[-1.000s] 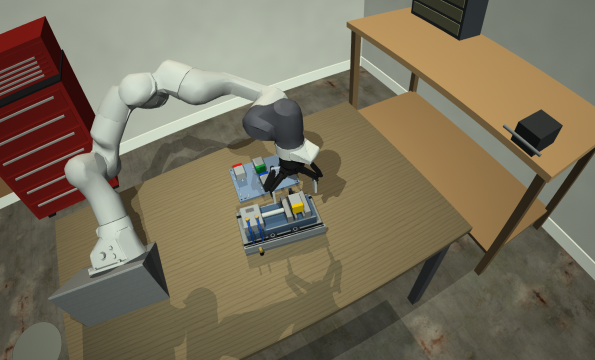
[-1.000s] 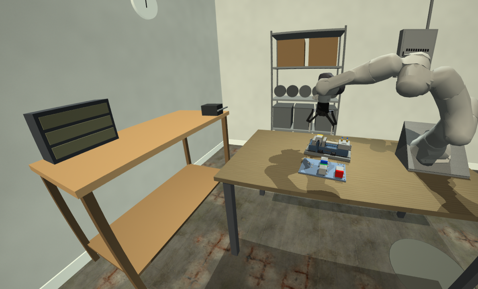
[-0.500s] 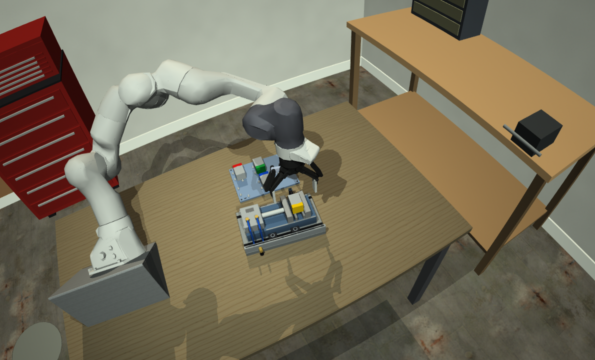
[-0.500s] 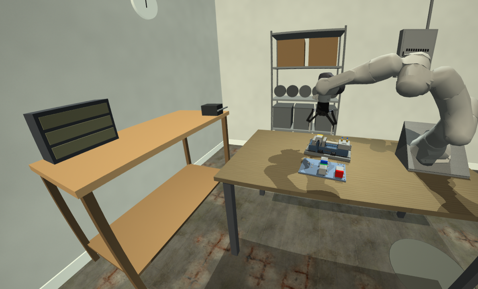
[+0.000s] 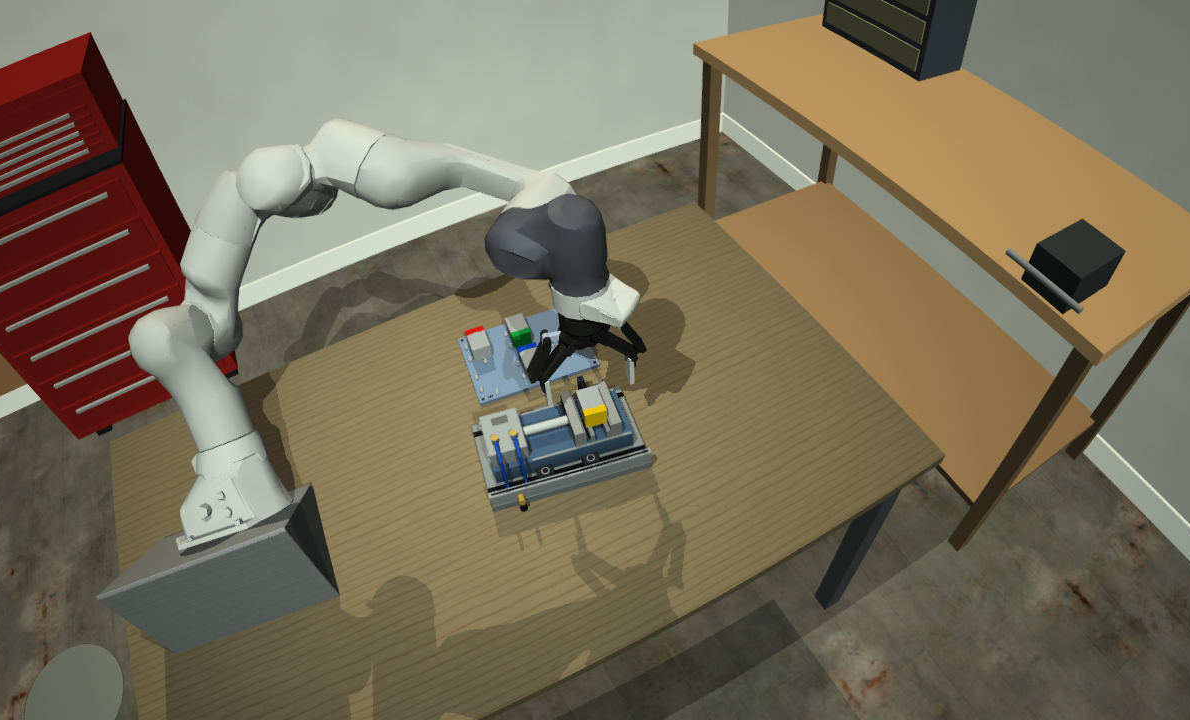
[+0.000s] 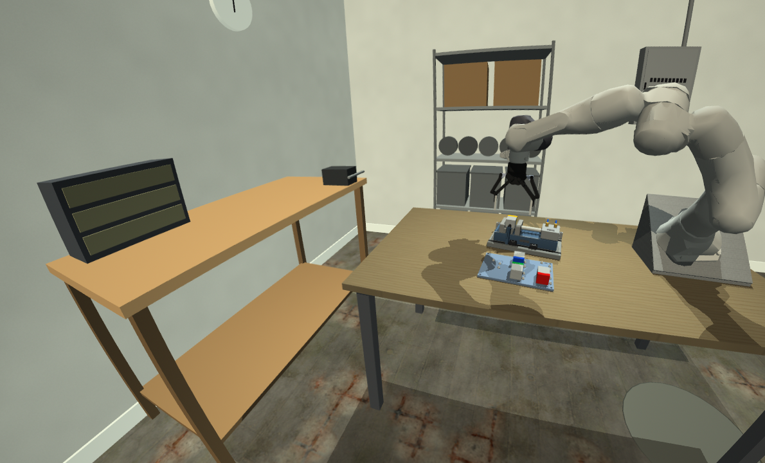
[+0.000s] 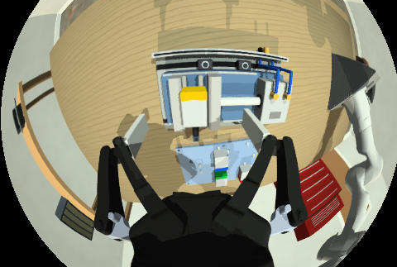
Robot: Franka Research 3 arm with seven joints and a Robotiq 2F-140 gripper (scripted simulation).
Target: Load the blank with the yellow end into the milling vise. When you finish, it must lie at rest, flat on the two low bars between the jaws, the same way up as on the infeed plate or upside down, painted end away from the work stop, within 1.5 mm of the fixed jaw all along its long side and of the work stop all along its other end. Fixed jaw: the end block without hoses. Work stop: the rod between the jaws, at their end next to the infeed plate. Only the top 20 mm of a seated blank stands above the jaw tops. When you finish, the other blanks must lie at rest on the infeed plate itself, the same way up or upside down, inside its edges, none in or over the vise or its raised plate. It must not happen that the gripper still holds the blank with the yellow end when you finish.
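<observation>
Right now the work stop is 60 mm below my hand and 50 mm to the left of it. Round my hand: fixed jaw 80 mm below, 30 mm ahead; then vise 110 mm below, 70 mm behind, 10 mm to the left; then hosed end block 160 mm behind, 80 mm below, 20 mm to the left.
</observation>
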